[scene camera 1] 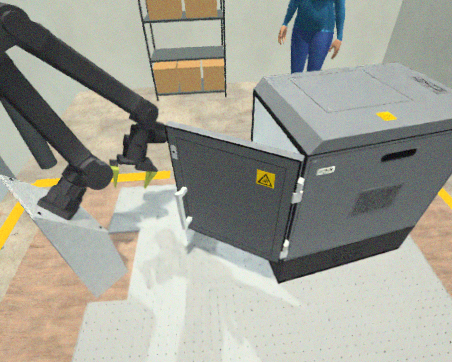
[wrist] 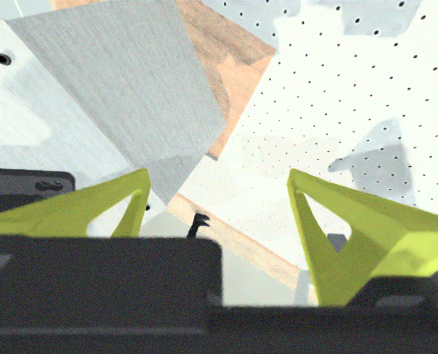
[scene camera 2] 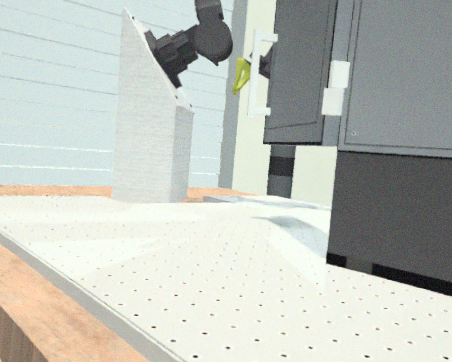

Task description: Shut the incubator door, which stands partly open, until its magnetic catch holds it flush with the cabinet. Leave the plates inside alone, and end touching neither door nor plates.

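Where they show: gripper, fingertip midpoint: (scene camera 1: 130, 187) (wrist: 218, 176); arm's base, origin of the base link: (scene camera 1: 58, 208) (scene camera 2: 160, 61).
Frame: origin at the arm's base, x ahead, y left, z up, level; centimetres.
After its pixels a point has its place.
The dark grey incubator door (scene camera 1: 230, 200) @[x 46.3, y 5.4, z 2.9 cm] (scene camera 2: 300, 75) @[x 49.5, y 4.3, z -7.2 cm] stands wide open, swung out on its white hinges from the cabinet (scene camera 1: 325, 210) @[x 69.8, y 5.0, z 2.5 cm] (scene camera 2: 400, 75) @[x 67.7, y 4.1, z -9.1 cm]. Its white bar handle (scene camera 1: 181, 210) @[x 32.5, y 6.0, z -3.4 cm] (scene camera 2: 254, 75) @[x 32.8, y 6.4, z -5.2 cm] is near the free edge. My gripper (scene camera 1: 131, 186) @[x 11.6, y 17.6, z -7.8 cm] (scene camera 2: 240, 77) (wrist: 218, 176) @[x 11.6, y 17.6, z -7.8 cm] is open and empty, its yellow-green fingers pointing down. In scene camera 1 it hangs left of the door's free edge; part of the wrist is hidden behind the door's upper corner. In scene camera 2 a finger shows just left of the handle. Whether the wrist touches the door cannot be told. The plates are hidden.
The arm's slanted grey pedestal (scene camera 1: 85, 245) @[x 7.4, y -5.2, z -8.6 cm] (scene camera 2: 145, 125) @[x 7.6, y -4.9, z -14.9 cm] (wrist: 130, 75) @[x -2.4, y 8.8, z -17.7 cm] stands left of the door. A perforated white board (scene camera 1: 240, 320) @[x 51.0, y -11.2, z -30.8 cm] (scene camera 2: 210, 280) @[x 66.0, y -15.2, z -30.8 cm] (wrist: 325, 100) @[x 19.1, y 17.1, z -30.8 cm] lies under the cabinet. A shelf rack (scene camera 1: 187, 54) and a person (scene camera 1: 317, 30) are in the background.
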